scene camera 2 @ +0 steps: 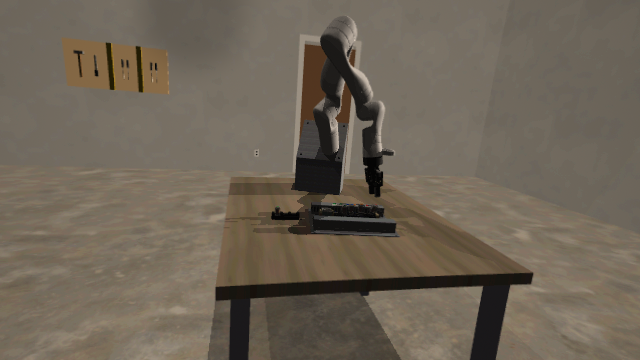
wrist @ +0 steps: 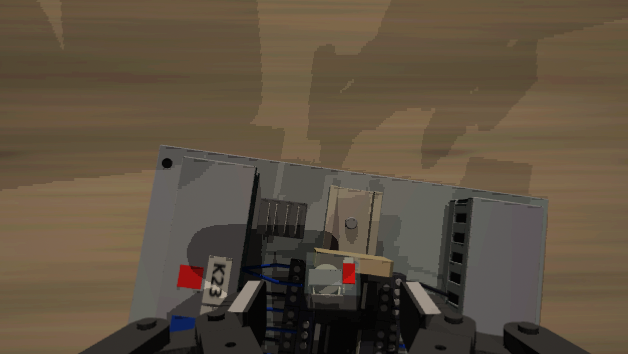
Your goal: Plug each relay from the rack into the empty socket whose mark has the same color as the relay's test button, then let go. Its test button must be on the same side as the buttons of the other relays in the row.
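Places are measured from the arm's base along level axes (x ahead, y left, z up), in metres.
Where they show: gripper, fingertip midpoint: [scene camera 2: 374, 195] [wrist: 332, 304]; arm's base at its link origin: [scene camera 2: 329, 147].
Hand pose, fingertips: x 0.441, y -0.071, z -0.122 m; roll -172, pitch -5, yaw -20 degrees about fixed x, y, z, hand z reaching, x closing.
Things, the pixels of their top centre, and the offset from my fingertips. "spot": a spot on its surface instead.
- clear relay at its top centre: [wrist: 337, 293] [scene camera 2: 374, 203] dz -0.032, dx +0.005, dy -0.003 m
- red test button at its top centre: [wrist: 349, 274] dz -0.033, dx +0.013, dy +0.003 m
- red mark at its top centre: [wrist: 190, 277] dz -0.064, dx -0.068, dy +0.028 m
- label K23 at a spot on its surface: [wrist: 218, 278] spot: dz -0.064, dx -0.054, dy +0.021 m
- dark rack at its top centre: [scene camera 2: 285, 212] dz -0.085, dx -0.157, dy -0.307 m
- metal rail at a spot on its surface: [wrist: 350, 212] spot: dz -0.104, dx +0.034, dy +0.028 m
- tan end stop at its top centre: [wrist: 355, 264] dz -0.067, dx +0.021, dy +0.001 m
- blue mark at its top centre: [wrist: 182, 327] dz -0.064, dx -0.081, dy +0.003 m
A clear relay [wrist: 325, 289] with a red test button [wrist: 348, 273] stands at the end of the socket row, level with the red mark [wrist: 190, 277] and the label K23 [wrist: 218, 278]. Its button is on the right side in the wrist view; how deep it sits cannot be told. My gripper [scene camera 2: 375, 193] [wrist: 332, 304] is open and empty, above the panel's right end in the scene view. In the wrist view its fingers are apart on either side of the relay. The dark rack [scene camera 2: 286, 216] is left of the panel, with a relay [scene camera 2: 277, 210] at its left end.
The panel has grey wire ducts [scene camera 2: 354, 225] [wrist: 505, 265] on both sides and a metal rail [wrist: 350, 212] beyond the relay. A tan end stop [wrist: 376, 265] is beside the relay. A blue mark [wrist: 182, 323] follows the red one. A large grey box [scene camera 2: 319, 175] stands behind on the table.
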